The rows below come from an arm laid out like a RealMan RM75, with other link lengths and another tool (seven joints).
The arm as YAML. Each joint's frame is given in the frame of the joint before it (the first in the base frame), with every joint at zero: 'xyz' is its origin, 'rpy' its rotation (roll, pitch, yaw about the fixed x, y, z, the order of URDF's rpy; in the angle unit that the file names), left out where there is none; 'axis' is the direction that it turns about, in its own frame. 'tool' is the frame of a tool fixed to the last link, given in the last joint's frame.
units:
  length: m
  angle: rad
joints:
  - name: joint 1
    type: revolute
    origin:
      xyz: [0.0, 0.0, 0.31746]
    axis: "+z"
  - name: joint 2
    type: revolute
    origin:
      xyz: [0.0, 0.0, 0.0]
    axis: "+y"
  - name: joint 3
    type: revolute
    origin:
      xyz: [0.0, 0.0, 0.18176]
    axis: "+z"
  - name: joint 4
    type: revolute
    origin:
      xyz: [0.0, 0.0, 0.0]
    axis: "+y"
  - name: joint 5
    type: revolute
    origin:
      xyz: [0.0, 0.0, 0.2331]
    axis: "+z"
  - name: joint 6
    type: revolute
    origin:
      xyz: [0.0, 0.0, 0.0]
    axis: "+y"
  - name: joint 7
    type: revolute
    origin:
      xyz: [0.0, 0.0, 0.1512]
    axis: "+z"
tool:
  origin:
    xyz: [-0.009, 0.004, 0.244]
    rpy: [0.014, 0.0, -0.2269]
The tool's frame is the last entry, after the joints.
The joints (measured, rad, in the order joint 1, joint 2, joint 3, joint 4, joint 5, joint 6, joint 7), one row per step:
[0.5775 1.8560 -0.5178 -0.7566 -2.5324 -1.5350 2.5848]
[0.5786 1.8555 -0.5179 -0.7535 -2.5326 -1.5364 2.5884]
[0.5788 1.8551 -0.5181 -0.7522 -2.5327 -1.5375 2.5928]
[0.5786 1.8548 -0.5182 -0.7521 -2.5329 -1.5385 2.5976]
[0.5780 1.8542 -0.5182 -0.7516 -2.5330 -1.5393 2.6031]
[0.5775 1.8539 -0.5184 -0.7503 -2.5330 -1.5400 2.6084]
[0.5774 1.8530 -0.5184 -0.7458 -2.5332 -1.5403 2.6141]
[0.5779 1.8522 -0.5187 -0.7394 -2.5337 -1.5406 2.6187]
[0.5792 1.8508 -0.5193 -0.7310 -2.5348 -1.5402 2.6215]
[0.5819 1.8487 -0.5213 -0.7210 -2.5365 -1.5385 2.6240]
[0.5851 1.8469 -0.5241 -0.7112 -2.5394 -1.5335 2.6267]
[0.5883 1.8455 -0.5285 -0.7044 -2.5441 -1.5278 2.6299]
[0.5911 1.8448 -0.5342 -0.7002 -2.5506 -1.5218 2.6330]
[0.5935 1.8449 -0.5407 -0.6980 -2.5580 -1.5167 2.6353]
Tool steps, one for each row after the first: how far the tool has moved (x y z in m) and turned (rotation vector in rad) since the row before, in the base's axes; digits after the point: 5 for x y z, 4 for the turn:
[-0.00059 -0.00078 -0.00097 -0.0023 0.0035 -0.0036]
[-0.00015 -0.00055 -0.00041 -0.0009 0.0025 -0.0044]
[0.00007 -0.00038 -0.00005 -0.0001 0.0019 -0.0046]
[0.00032 -0.00046 0.00003 0.0003 0.0022 -0.0059]
[0.00017 -0.00067 -0.00039 -0.0004 0.0028 -0.0059]
[0.00023 -0.00113 -0.00100 -0.0016 0.0042 -0.0075]
[0.00000 -0.00155 -0.00171 -0.0033 0.0048 -0.0069]
[0.00011 -0.00168 -0.00200 -0.0045 0.0039 -0.0055]
[0.00022 -0.00150 -0.00217 -0.0055 0.0023 -0.0045]
[0.00110 -0.00080 -0.00191 -0.0041 -0.0008 -0.0045]
[0.00193 -0.00058 -0.00135 -0.0042 -0.0049 -0.0038]
[0.00272 -0.00071 -0.00106 -0.0048 -0.0083 -0.0030]
[0.00288 -0.00107 -0.00107 -0.0060 -0.0099 -0.0017]

